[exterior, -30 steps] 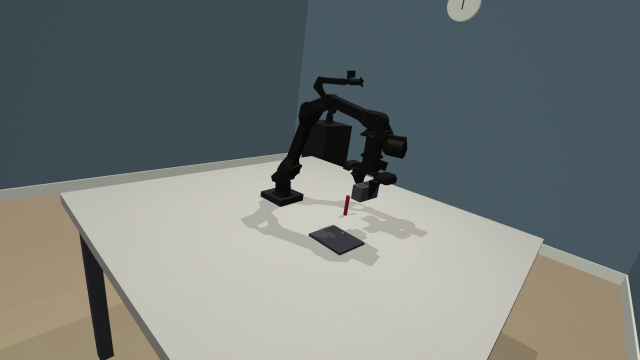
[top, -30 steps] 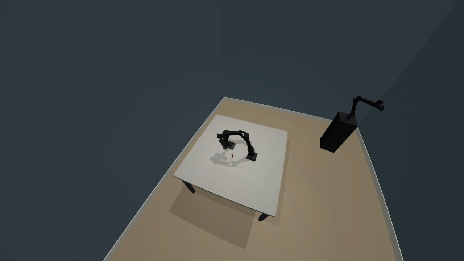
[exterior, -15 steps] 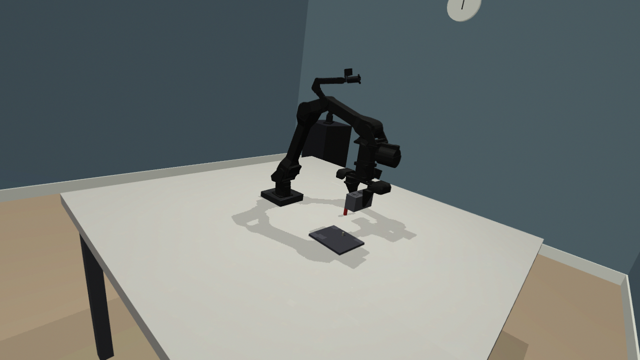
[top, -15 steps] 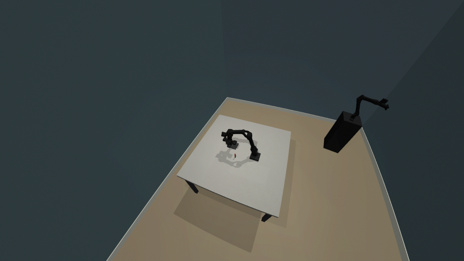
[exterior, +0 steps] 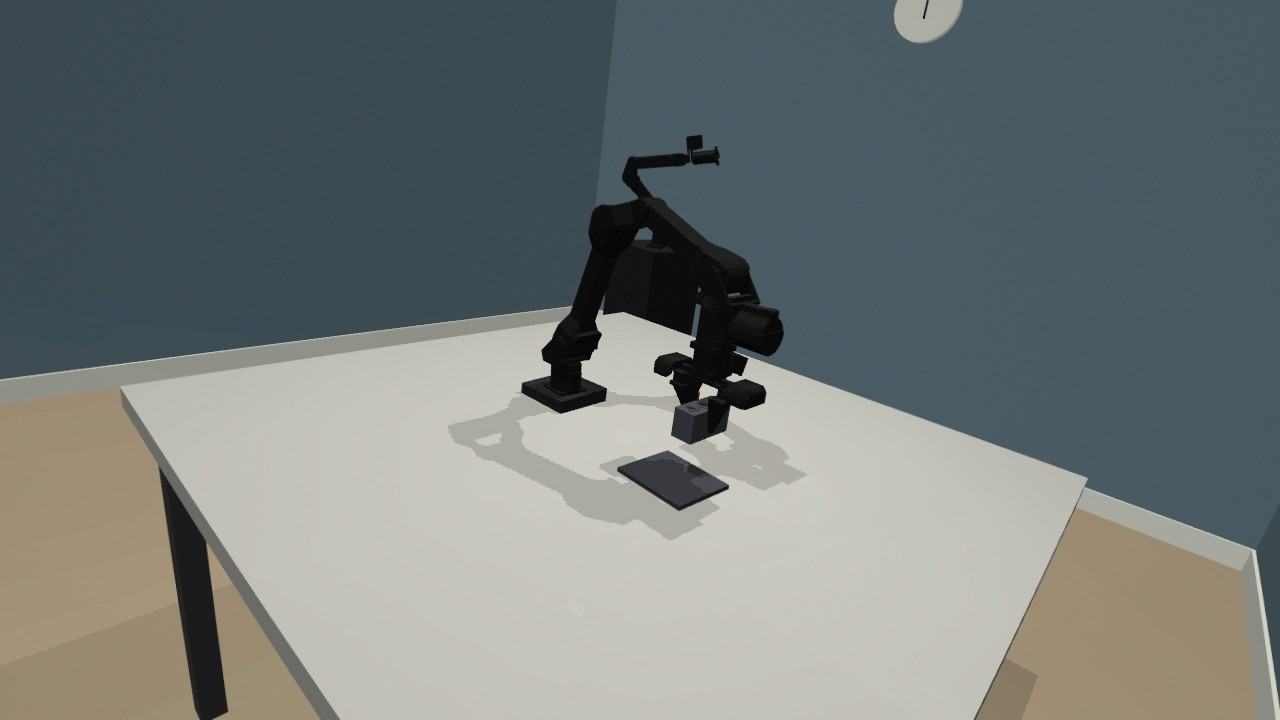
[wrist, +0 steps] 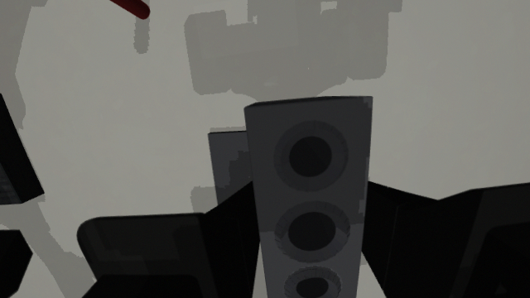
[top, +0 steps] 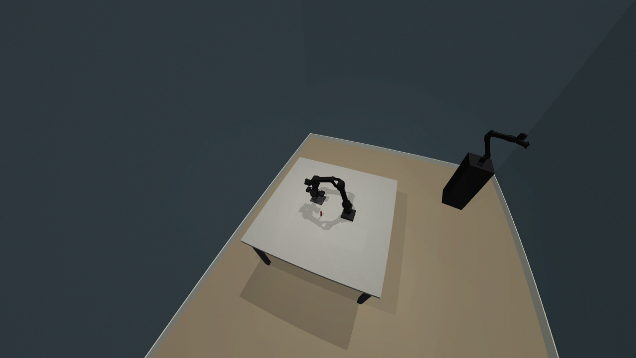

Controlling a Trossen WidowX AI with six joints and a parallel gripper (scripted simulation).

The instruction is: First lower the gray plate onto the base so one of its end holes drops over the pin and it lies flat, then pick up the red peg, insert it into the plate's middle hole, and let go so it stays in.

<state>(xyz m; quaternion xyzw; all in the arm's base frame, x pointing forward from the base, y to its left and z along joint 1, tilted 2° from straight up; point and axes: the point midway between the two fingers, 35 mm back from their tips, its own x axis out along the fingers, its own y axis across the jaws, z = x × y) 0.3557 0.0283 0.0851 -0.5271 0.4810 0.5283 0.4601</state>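
My gripper tip is now 8 cm above the dark base and 3 cm to the left of it. Also, from my gripper tip: gray plate: 3 cm above; red peg: 13 cm behind, 12 cm to the left, 5 cm below.
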